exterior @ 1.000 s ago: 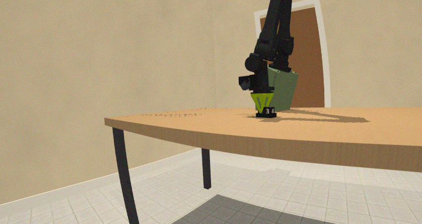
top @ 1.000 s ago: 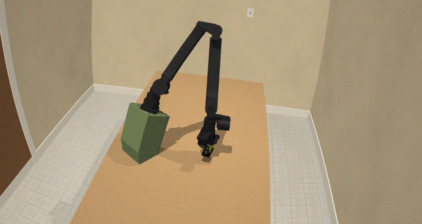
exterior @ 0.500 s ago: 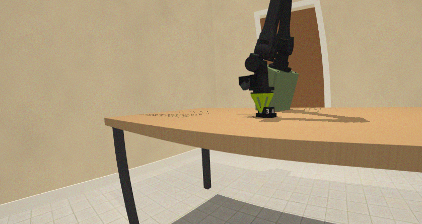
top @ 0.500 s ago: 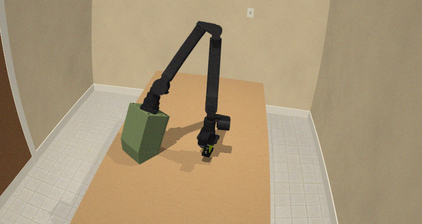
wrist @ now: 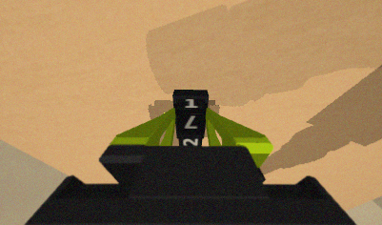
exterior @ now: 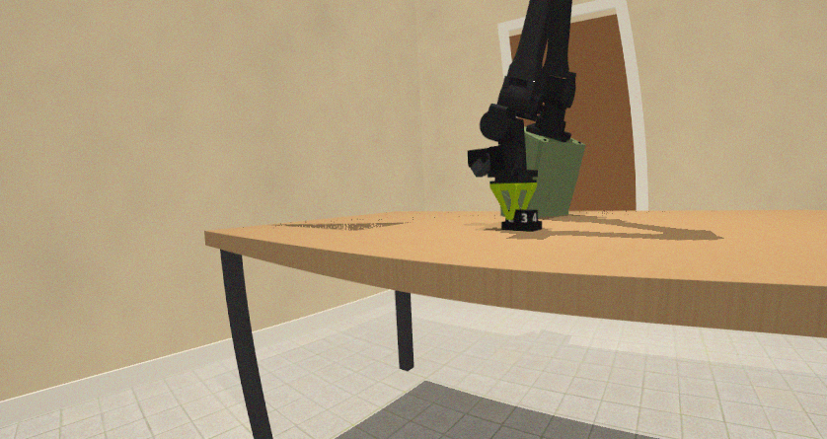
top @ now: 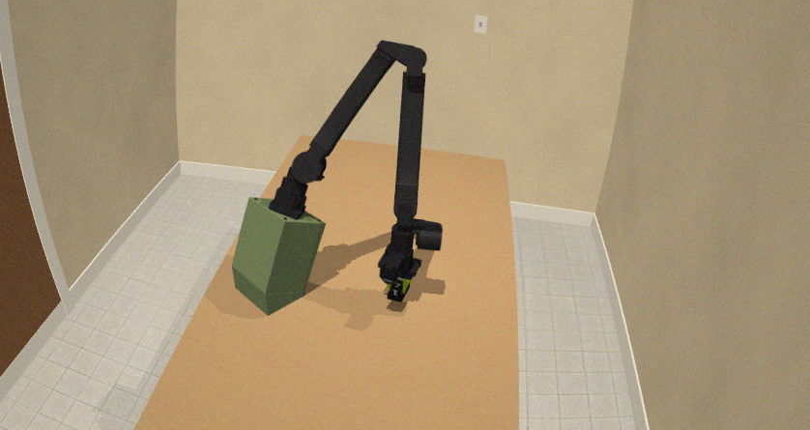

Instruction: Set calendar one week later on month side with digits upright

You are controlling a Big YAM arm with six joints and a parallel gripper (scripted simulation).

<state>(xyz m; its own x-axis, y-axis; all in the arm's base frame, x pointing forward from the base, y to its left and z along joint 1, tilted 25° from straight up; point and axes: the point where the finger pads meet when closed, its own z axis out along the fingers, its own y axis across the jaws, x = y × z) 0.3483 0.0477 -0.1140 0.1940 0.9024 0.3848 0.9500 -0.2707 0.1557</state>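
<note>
The black tray is 20 mm to the left of my hand and 20 mm below it.
</note>
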